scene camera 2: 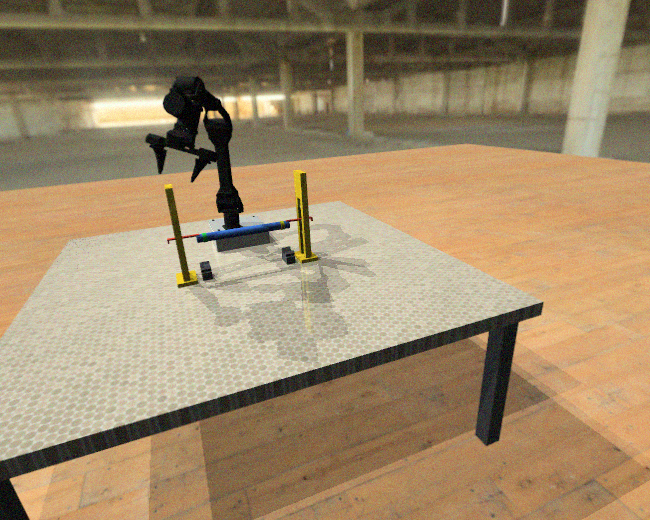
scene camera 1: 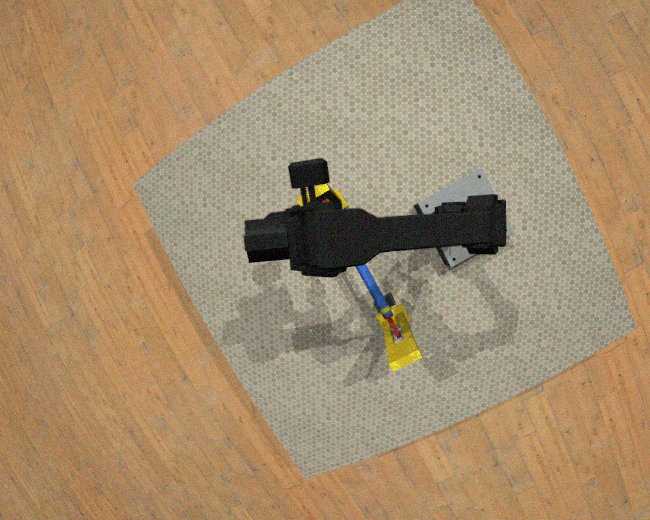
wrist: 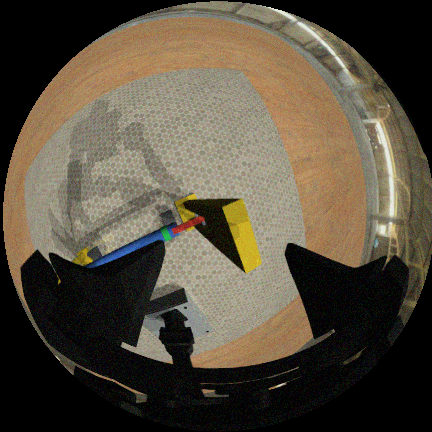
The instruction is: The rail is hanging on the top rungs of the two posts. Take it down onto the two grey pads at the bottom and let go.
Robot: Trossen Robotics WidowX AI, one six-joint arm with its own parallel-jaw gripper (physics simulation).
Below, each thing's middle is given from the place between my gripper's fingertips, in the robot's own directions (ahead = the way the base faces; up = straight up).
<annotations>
Now: the blue rail [scene camera 1: 384, 308] 190 mm below my hand and 180 mm to the left of it.
</annotations>
